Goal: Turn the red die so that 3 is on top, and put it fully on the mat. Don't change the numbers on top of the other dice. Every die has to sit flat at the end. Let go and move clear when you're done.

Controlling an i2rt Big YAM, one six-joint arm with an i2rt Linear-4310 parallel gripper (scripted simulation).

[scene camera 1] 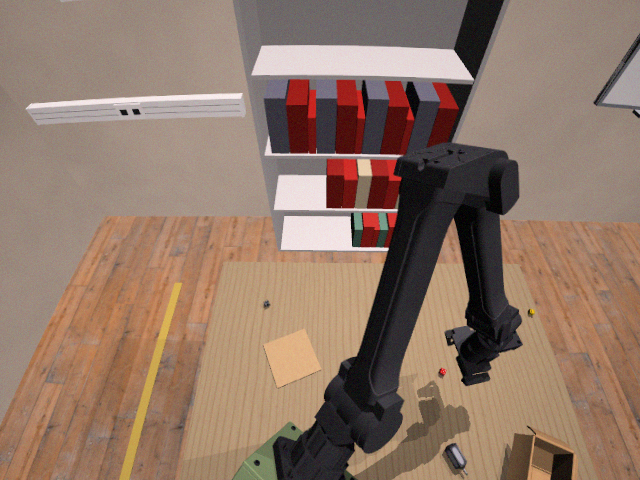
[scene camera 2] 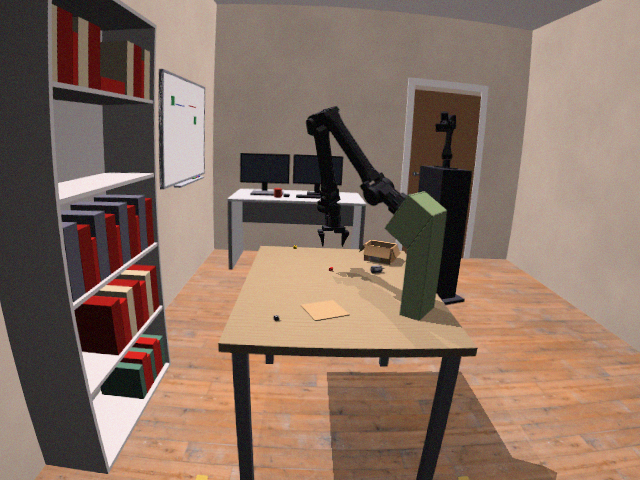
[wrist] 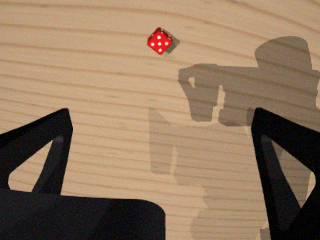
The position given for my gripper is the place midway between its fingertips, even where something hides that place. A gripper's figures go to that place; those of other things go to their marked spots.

My gripper [scene camera 1: 456, 362]: 0.94 m from the lens. A tan mat [scene camera 1: 291, 357] is 1.00 m from the lens.
